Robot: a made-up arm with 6 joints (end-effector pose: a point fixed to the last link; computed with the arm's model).
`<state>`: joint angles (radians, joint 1 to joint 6).
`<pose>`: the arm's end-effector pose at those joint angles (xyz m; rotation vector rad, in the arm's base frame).
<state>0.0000 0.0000 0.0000 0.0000 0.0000 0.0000</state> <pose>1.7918 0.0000 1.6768 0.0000 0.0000 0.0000</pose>
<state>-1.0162 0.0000 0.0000 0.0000 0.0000 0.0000</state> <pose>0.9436 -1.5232 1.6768 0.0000 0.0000 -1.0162</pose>
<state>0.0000 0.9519 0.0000 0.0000 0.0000 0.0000</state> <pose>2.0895 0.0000 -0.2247 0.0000 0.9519 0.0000</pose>
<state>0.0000 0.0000 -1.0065 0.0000 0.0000 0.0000</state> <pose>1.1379 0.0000 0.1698 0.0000 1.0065 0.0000</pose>
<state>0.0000 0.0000 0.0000 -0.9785 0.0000 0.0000</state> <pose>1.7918 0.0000 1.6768 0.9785 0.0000 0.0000</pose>
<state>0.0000 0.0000 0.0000 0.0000 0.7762 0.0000</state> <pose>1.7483 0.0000 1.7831 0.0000 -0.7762 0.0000</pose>
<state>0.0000 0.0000 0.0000 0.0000 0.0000 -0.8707</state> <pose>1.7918 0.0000 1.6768 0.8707 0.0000 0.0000</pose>
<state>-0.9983 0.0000 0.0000 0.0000 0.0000 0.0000</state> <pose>0.9707 -1.5061 1.6768 0.0000 0.0000 -0.9983</pose>
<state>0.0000 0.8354 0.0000 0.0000 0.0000 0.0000</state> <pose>2.1529 0.0000 0.0115 0.0000 0.8354 0.0000</pose>
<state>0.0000 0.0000 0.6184 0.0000 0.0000 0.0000</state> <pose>1.3853 0.0000 2.6302 0.0000 -0.6184 0.0000</pose>
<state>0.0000 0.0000 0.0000 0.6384 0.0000 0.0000</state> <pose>1.7918 0.0000 1.6768 -0.6384 0.0000 0.0000</pose>
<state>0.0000 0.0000 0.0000 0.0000 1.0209 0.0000</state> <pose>1.7194 0.0000 1.8061 0.0000 -1.0209 0.0000</pose>
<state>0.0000 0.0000 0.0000 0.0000 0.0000 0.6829</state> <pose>1.7918 0.0000 1.6768 -0.6829 0.0000 0.0000</pose>
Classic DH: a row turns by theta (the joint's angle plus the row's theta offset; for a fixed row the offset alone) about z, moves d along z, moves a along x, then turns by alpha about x. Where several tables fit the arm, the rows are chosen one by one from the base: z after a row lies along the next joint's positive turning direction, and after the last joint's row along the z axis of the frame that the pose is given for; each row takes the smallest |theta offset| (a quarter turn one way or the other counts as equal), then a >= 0, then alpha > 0; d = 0 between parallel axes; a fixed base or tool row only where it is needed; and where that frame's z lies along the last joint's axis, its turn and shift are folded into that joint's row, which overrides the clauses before.
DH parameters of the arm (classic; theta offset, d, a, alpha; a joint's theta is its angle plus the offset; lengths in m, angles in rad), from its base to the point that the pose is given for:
joint 1: 0 0.4373 0.0962 -1.5708
joint 2: -1.5708 0 1.0799 3.1416
joint 3: 0 0 0.1596 -1.5708
joint 4: 0 -1.5439 0 1.5708
joint 5: 0 0 0 -1.5708
joint 6: 1.5708 -0.1517 0 1.5708
tool (fixed): -1.5708 0 0 0

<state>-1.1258 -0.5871 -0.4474 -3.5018 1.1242 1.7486</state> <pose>0.5116 -0.9607 1.5917 2.0305 0.0079 -1.2558</pose>
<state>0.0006 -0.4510 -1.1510 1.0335 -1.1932 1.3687</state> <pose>0.9055 -0.1206 0.4455 -2.0587 1.8506 1.0479</pose>
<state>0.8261 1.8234 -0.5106 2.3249 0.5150 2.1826</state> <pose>0.0018 0.0823 -1.1186 -0.0284 1.9173 -1.7001</pose>
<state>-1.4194 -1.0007 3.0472 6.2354 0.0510 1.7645</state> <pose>-0.2608 1.7069 -0.4177 0.2561 1.5085 0.7083</pose>
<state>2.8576 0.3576 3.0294 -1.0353 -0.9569 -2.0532</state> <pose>0.9531 -0.3893 2.1015 0.0215 -0.9419 -1.1100</pose>
